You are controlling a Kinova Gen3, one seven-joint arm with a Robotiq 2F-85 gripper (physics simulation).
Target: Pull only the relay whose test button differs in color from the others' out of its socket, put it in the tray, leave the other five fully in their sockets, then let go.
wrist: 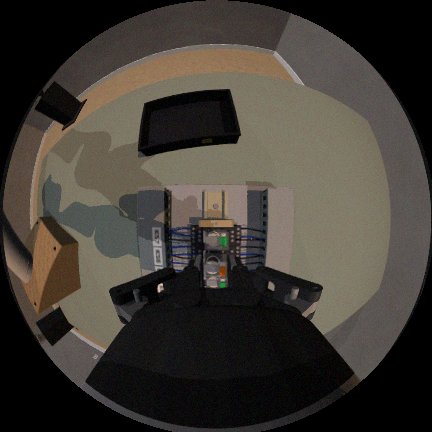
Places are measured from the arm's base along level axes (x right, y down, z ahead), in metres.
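Pixels of known places: gripper, fingertip midpoint: [214,262].
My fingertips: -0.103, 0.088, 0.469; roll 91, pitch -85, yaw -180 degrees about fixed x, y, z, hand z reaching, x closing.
Behind a point stands the place of what it marks, as x, y, z.
My gripper [214,262] @[-0.103, 0.088, 0.469] is shut on the relay with the orange test button [212,271] @[-0.097, 0.078, 0.467], at the lower middle of the wrist view. This clear-cased relay seems to stand higher than its neighbours; its lower end is hidden, so its exact height over the socket is unclear. A relay with a green button [215,241] @[-0.126, 0.098, 0.468] sits in the row just beyond it. Part of another relay with a green button [222,285] @[-0.070, 0.096, 0.481] shows on the near side. The other relays are hidden by the gripper. The black tray [175,147] @[-0.261, 0.157, 0.393] lies beyond the panel, at the upper middle, with no relay seen in it.
The light panel [282,225] @[-0.147, 0.123, 0.561] carries a left grey duct [151,205] @[-0.162, 0.123, 0.379], a right duct [257,205], blue and black wires and a tan end block [216,223] @[-0.144, 0.125, 0.469] on the rail. A wooden block [55,265] @[-0.026, 0.077, 0.132] stands at left. A dark box [60,105] stands at upper left.
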